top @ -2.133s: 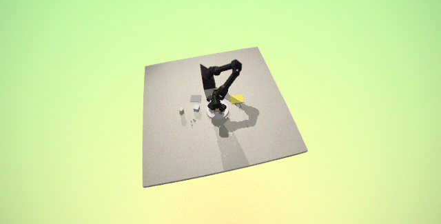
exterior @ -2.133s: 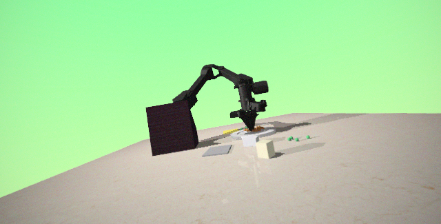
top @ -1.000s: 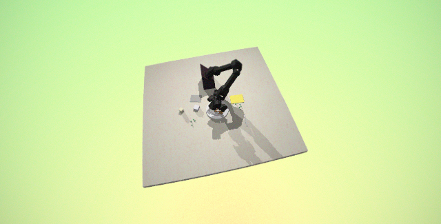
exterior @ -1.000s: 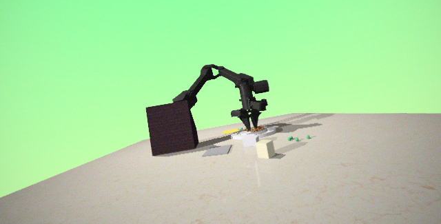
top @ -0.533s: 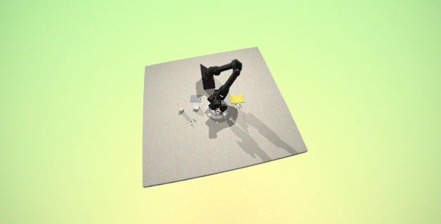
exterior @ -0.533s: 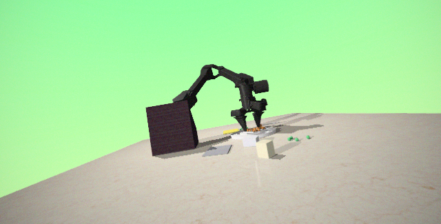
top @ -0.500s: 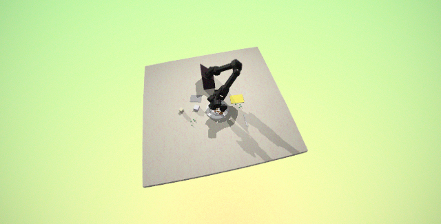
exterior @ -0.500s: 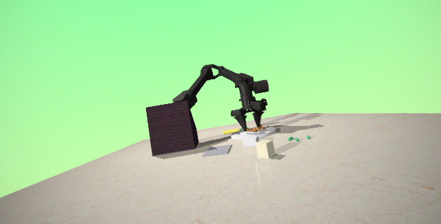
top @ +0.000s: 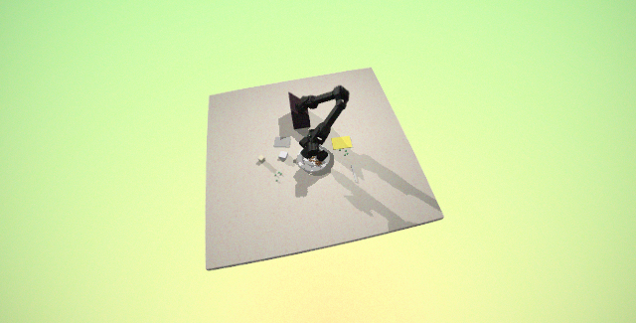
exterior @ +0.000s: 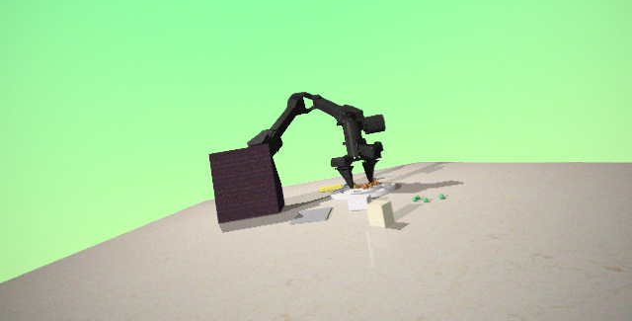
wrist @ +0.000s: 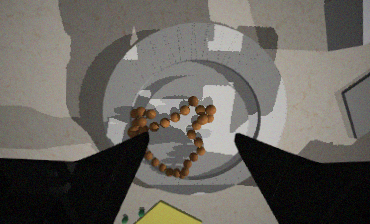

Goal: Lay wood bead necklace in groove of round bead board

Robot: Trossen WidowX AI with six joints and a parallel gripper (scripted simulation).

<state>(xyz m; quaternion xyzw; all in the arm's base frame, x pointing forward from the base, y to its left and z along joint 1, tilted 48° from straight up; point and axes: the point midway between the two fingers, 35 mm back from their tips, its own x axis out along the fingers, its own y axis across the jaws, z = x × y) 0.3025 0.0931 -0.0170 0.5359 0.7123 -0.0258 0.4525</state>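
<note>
Now: gripper tip 1 cm above the round white bead board. Round my gripper tip: thin white strip (15 cm ahead, 22 cm to the left, 2 cm below); yellow card (9 cm behind, 19 cm to the left, 2 cm below); grey flat plate (16 cm behind, 19 cm to the right, 2 cm below).
</note>
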